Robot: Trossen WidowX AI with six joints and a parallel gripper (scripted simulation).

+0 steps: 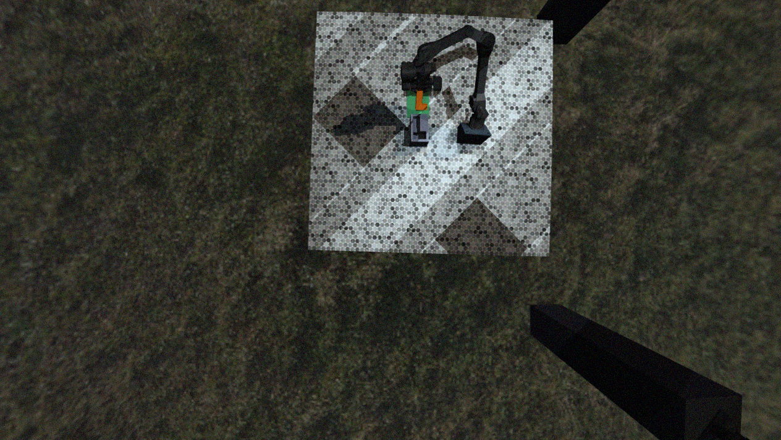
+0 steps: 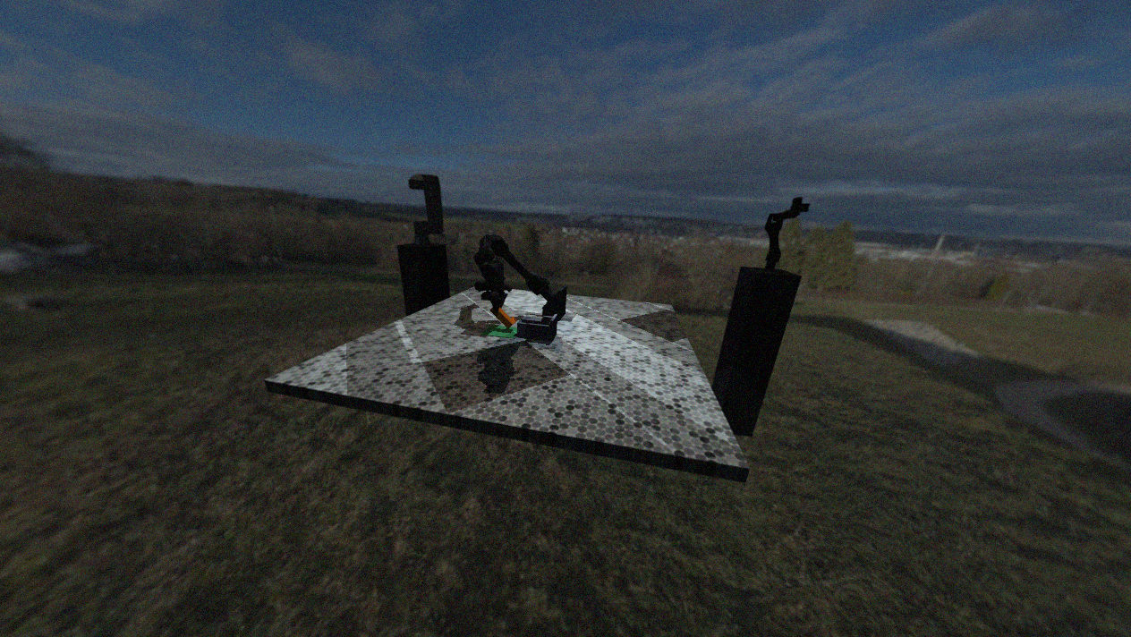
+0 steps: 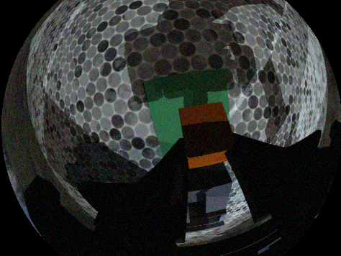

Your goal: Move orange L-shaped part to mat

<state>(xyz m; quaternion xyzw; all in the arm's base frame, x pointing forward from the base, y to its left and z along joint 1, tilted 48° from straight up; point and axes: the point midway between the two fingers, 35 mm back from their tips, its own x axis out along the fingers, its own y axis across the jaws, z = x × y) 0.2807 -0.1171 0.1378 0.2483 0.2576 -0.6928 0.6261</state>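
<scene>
Now: gripper tip 10 cm above the green mat and 2 cm to the right of it. Also, from my gripper tip: orange L-shaped part: 3 cm to the left, 3 cm below, 1 cm behind.
</scene>
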